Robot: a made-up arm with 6 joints. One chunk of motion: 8 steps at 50 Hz.
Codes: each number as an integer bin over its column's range. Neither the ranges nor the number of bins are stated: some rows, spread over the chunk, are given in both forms.
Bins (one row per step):
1: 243 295 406 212 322 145
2: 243 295 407 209 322 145
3: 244 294 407 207 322 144
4: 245 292 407 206 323 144
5: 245 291 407 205 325 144
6: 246 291 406 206 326 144
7: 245 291 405 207 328 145
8: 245 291 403 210 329 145
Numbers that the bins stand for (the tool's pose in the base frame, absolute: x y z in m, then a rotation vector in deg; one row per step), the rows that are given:
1: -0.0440 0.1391 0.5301 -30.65 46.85 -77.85
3: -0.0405 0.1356 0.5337 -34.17 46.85 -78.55
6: -0.0335 0.1250 0.5301 -34.87 49.67 -78.55
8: -0.0370 0.1250 0.5196 -32.05 51.78 -77.85
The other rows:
2: -0.0440 0.1391 0.5337 -32.76 46.85 -77.85
4: -0.0370 0.1286 0.5337 -34.87 47.55 -78.55
5: -0.0370 0.1250 0.5337 -35.58 48.96 -78.55
7: -0.0370 0.1250 0.5266 -34.17 51.08 -77.85

